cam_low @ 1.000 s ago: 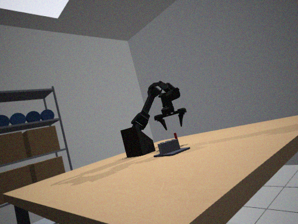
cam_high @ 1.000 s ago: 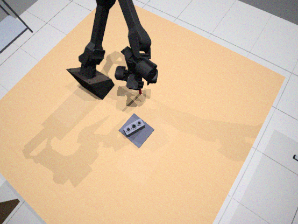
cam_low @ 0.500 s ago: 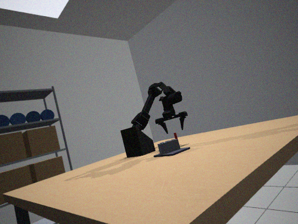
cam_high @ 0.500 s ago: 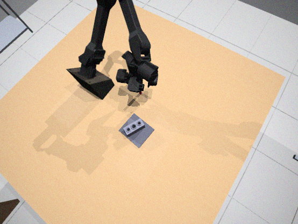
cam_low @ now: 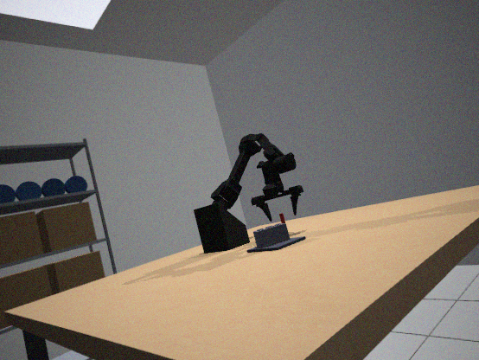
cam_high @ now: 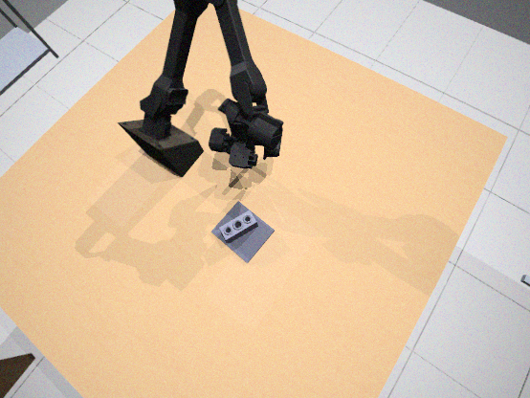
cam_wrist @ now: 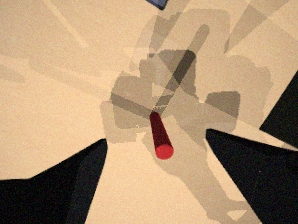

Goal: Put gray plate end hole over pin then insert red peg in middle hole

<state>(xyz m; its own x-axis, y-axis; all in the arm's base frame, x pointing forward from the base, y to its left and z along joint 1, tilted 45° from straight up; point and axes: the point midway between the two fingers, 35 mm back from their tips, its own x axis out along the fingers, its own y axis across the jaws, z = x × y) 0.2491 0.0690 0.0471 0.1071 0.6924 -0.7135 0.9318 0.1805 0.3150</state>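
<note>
My gripper tip is 20 mm above the red peg. Also, from my gripper tip: blue-gray base (80 mm ahead, 180 mm to the right, 50 mm below); then gray plate (70 mm ahead, 190 mm to the right, 20 mm below).
</note>
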